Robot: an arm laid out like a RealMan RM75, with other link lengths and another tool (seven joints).
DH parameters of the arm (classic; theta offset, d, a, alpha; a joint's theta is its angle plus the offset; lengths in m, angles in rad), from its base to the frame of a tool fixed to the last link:
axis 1: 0 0.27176 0 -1.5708
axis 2: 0 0 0 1.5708
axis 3: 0 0.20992 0 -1.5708
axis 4: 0 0 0 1.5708
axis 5: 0 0.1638 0 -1.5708
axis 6: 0 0 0 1.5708
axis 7: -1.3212 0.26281 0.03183 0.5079
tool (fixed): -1.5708 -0.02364 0 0
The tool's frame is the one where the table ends.
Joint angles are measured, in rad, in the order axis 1, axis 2, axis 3, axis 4, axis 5, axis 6, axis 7. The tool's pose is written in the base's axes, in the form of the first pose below.
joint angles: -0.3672, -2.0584, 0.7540, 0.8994, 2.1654, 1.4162, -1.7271
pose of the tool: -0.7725 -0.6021 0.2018 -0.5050 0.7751 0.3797 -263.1 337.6 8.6
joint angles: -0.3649, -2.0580, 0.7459, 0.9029, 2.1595, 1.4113, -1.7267
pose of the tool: -0.7706 -0.6082 0.1904 -0.5088 0.7670 0.3910 -264.0 339.8 12.1
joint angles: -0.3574, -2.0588, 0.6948, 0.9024, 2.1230, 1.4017, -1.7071
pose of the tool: -0.7694 -0.6269 0.1225 -0.5286 0.7325 0.4290 -264.6 347.6 26.6
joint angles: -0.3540, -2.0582, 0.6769, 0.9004, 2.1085, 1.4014, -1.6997
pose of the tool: -0.7687 -0.6320 0.0977 -0.5366 0.7206 0.4391 -264.9 349.6 31.7
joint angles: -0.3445, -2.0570, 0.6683, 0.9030, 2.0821, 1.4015, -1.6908
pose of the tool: -0.7712 -0.6327 0.0702 -0.5417 0.7101 0.4498 -264.2 351.0 37.5
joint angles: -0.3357, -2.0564, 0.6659, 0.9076, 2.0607, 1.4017, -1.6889
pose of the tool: -0.7717 -0.6340 0.0496 -0.5473 0.7018 0.4560 -263.5 351.7 41.6
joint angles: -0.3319, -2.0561, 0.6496, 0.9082, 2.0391, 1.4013, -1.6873
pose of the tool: -0.7696 -0.6383 0.0173 -0.5588 0.6865 0.4653 -262.8 354.2 48.1
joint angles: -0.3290, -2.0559, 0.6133, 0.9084, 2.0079, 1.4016, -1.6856
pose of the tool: -0.7631 -0.6451 -0.0392 -0.5802 0.6570 0.4814 -262.3 358.8 60.3
